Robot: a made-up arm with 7 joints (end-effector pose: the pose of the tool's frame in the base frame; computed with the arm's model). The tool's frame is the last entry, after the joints. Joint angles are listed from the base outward.
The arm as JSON. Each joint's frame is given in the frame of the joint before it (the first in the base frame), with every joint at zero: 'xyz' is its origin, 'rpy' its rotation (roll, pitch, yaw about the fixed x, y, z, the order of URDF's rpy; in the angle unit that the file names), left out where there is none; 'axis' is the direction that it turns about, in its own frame. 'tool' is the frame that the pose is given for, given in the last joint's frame.
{
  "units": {
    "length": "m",
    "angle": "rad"
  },
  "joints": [
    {
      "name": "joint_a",
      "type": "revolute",
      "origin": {
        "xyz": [
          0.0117,
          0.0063,
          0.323
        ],
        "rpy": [
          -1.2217,
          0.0,
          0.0
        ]
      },
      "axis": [
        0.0,
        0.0,
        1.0
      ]
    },
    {
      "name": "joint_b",
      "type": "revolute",
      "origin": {
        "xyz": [
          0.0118,
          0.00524,
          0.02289
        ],
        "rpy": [
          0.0,
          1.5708,
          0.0
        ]
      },
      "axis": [
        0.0,
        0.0,
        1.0
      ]
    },
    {
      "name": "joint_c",
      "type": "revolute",
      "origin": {
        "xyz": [
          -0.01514,
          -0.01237,
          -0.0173
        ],
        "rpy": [
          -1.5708,
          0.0,
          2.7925
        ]
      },
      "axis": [
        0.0,
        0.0,
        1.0
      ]
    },
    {
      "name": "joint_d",
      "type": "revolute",
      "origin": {
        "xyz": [
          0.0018,
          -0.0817,
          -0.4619
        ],
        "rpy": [
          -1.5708,
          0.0,
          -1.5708
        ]
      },
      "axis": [
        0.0,
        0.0,
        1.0
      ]
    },
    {
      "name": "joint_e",
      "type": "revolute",
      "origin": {
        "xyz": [
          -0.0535,
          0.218,
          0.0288
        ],
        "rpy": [
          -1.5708,
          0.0,
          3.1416
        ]
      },
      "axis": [
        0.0,
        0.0,
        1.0
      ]
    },
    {
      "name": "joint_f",
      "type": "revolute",
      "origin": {
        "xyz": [
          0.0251,
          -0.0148,
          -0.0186
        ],
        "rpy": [
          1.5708,
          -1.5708,
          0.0
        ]
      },
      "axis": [
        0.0,
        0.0,
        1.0
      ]
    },
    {
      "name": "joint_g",
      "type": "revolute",
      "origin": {
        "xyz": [
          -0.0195,
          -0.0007,
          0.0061
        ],
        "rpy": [
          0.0,
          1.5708,
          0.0
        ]
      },
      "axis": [
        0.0,
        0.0,
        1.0
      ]
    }
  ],
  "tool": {
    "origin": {
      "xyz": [
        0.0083,
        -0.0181,
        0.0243
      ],
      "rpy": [
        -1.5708,
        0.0,
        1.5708
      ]
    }
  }
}
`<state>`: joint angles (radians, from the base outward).
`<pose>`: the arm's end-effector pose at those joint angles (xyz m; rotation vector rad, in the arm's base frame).
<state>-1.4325 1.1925 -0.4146 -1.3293 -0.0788 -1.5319 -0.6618</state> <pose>0.4904 0.3188 0.6912 -1.8714 0.4445 2.0048</pose>
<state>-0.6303 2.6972 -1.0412 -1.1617 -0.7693 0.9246 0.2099</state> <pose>-0.0146 0.4333 0.8322 1.3307 0.8033 0.3632</pose>
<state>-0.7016 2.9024 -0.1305 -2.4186 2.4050 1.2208 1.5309</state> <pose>0.0657 0.0674 0.7175 -1.1668 -1.1866 0.3965</pose>
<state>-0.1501 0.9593 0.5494 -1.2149 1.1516 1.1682 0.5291</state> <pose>0.2863 0.5878 0.1529 -1.7525 -1.5071 0.2520</pose>
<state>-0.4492 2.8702 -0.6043 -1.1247 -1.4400 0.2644 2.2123</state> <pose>0.0559 0.2743 0.9218 0.8948 -0.0601 -0.9491</pose>
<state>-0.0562 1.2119 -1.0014 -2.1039 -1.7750 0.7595 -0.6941</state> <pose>0.2301 0.2864 0.0318 1.6979 0.8417 -1.4443</pose>
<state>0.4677 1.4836 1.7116 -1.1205 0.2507 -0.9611 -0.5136</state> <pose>-0.0800 0.6790 0.5743 1.6527 -0.6089 -1.2014</pose>
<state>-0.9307 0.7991 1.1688 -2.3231 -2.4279 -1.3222 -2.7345</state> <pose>0.1893 0.3755 0.4142 -0.9034 -2.2582 -1.4877</pose>
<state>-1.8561 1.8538 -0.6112 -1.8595 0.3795 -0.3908 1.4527</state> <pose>0.1175 0.3330 0.7781 0.7423 0.8363 2.8769</pose>
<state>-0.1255 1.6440 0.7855 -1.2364 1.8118 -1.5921 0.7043</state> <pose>0.2079 0.5755 0.6121 -0.4110 1.4142 1.4608</pose>
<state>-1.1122 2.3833 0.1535 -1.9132 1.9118 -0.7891 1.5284</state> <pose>-0.0677 0.2192 0.8013 1.4874 0.4392 1.7494</pose>
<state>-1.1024 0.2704 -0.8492 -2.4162 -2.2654 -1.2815 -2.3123</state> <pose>0.3290 -0.1450 0.3019 -2.1149 0.3786 -1.6474</pose>
